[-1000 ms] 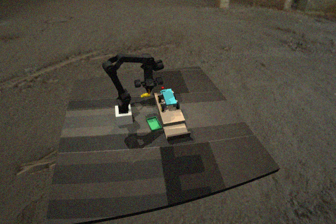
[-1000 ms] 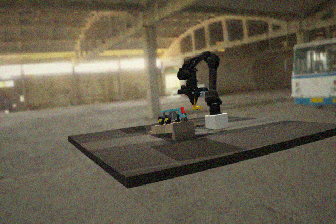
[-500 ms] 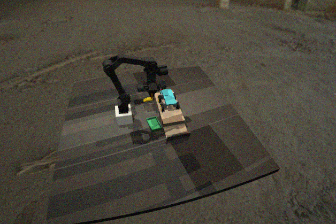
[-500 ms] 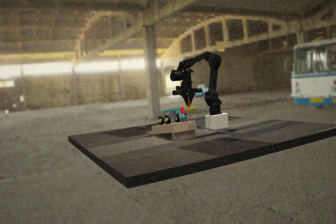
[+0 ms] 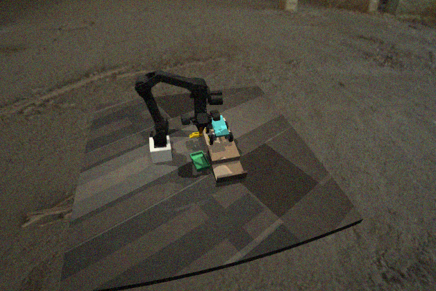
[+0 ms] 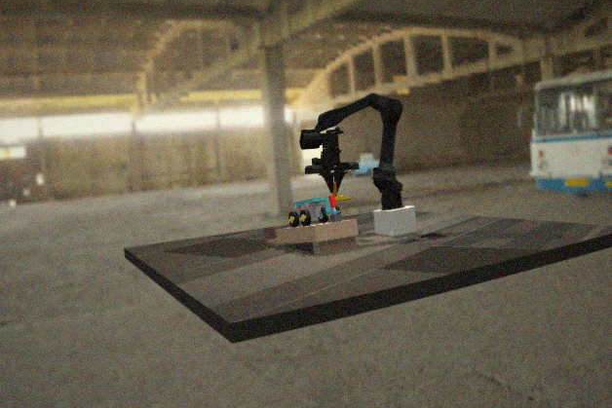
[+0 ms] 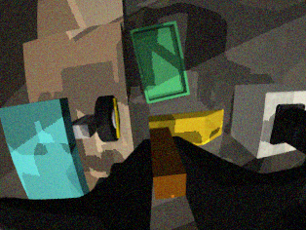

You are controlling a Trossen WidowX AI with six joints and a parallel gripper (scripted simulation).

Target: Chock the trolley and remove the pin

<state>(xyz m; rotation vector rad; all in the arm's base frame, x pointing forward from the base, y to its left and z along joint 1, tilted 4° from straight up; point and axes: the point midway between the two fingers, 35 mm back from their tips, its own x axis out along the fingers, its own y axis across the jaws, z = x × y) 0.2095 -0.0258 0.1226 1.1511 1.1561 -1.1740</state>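
Now: the yellow chock 20 mm behind my gripper tip and 10 mm below it. Also, from my gripper tip: red-headed stop pin (80 mm ahead, 150 mm to the left, 40 mm below); teal trolley (110 mm ahead, 50 mm to the left, 50 mm below); tan ramp (110 mm ahead, 50 mm to the left, 120 mm below).
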